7 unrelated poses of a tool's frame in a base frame.
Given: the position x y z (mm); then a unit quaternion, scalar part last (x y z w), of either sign.
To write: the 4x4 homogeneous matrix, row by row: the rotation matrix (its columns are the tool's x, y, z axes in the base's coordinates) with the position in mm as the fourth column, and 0 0 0 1 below. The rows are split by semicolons. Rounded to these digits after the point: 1 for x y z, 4 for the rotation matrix.
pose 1, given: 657.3, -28.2, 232.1, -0.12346, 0.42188, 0.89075, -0.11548
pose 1, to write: -0.9428, 0.1016, -0.3174, 657.3; -0.3099, -0.6174, 0.7231, -28.2; -0.1225, 0.7801, 0.6135, 232.1; 0, 0, 0, 1
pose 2, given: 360.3, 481.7, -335.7, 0.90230, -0.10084, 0.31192, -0.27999
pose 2, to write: 0.7851, -0.0073, 0.6194, 360.3; -0.3566, -0.8229, 0.4424, 481.7; 0.5064, -0.5682, -0.6486, -335.7; 0, 0, 0, 1
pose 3, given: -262.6, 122.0, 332.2, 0.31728, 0.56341, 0.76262, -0.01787
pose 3, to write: -0.7980, 0.3848, 0.4638, -262.6; 0.3303, -0.3645, 0.8707, 122.0; 0.5041, 0.8480, 0.1638, 332.2; 0, 0, 0, 1
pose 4, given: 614.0, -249.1, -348.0, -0.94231, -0.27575, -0.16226, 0.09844
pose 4, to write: 0.7953, 0.5516, 0.2515, 614.0; 0.4877, -0.8285, 0.2750, -249.1; 0.3601, -0.0960, -0.9280, -348.0; 0, 0, 0, 1
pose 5, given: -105.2, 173.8, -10.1, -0.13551, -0.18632, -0.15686, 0.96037
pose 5, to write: 0.8814, 0.3518, -0.3154, -105.2; -0.2508, 0.9141, 0.3187, 173.8; 0.4004, -0.2018, 0.8938, -10.1; 0, 0, 0, 1
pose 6, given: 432.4, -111.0, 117.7, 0.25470, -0.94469, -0.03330, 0.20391
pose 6, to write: -0.7871, -0.4676, -0.4022, 432.4; -0.4948, 0.8680, -0.0410, -111.0; 0.3683, 0.1668, -0.9146, 117.7; 0, 0, 0, 1
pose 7, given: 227.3, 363.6, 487.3, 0.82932, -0.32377, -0.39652, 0.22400
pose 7, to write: 0.4759, -0.3594, -0.8027, 227.3; -0.7147, -0.6900, -0.1148, 363.6; -0.5126, 0.6283, -0.5852, 487.3; 0, 0, 0, 1
